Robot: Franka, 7 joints.
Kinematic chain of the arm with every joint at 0, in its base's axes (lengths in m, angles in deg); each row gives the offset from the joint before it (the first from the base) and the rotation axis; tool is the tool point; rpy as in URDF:
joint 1: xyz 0 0 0.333 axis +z
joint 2: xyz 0 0 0 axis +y
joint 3: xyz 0 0 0.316 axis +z
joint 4: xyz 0.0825 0 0 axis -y
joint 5: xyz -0.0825 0 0.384 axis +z
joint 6: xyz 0 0 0 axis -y
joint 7: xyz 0.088 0 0 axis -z
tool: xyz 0 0 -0.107 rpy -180 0 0
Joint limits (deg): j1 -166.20..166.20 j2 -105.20..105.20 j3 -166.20..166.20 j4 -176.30..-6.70 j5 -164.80..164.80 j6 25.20..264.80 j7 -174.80..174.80
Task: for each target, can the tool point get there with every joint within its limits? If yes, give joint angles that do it. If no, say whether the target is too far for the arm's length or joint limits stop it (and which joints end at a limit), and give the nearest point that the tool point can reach.
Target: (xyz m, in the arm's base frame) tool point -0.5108 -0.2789 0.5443
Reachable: yes | joints 131.56 -12.06 76.18 -115.66 64.37 154.95 -91.33
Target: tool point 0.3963 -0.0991 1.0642
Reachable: yes | joints 86.27 -10.67 -85.54 -48.21 -68.79 154.95 31.07
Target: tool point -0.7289 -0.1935 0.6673
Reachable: yes | joints 0.81 -77.21 -27.42 -24.69 102.68 180.67 21.98
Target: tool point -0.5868 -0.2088 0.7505
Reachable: yes | joints -37.41 -60.20 -62.13 -76.06 -78.15 108.00 29.53
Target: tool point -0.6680 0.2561 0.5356
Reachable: yes | joints 25.84 -82.30 84.44 -71.97 112.62 181.65 -118.49
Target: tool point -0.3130 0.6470 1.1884
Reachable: no: too far | nearest point -0.2403 0.4968 0.9898 | short by 0.259 m
